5 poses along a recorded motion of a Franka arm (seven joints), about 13 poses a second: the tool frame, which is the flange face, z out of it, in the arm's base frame.
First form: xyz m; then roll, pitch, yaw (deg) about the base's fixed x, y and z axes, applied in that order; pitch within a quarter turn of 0, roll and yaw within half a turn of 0.
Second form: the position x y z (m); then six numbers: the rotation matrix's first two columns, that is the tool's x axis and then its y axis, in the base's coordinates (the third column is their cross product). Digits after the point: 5 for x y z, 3 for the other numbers.
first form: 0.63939 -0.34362 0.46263 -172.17 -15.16 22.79
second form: 0.63939 -0.34362 0.46263 0.890 0.374 0.262 0.417 -0.900 -0.131
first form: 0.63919 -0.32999 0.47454 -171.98 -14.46 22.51
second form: 0.63919 -0.32999 0.47454 0.895 0.371 0.250 0.411 -0.901 -0.135
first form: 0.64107 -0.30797 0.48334 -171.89 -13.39 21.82
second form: 0.64107 -0.30797 0.48334 0.903 0.362 0.232 0.398 -0.907 -0.137
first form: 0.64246 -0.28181 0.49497 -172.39 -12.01 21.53
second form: 0.64246 -0.28181 0.49497 0.910 0.359 0.208 0.389 -0.912 -0.130
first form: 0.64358 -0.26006 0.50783 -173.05 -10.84 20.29
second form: 0.64358 -0.26006 0.50783 0.921 0.341 0.188 0.366 -0.923 -0.119
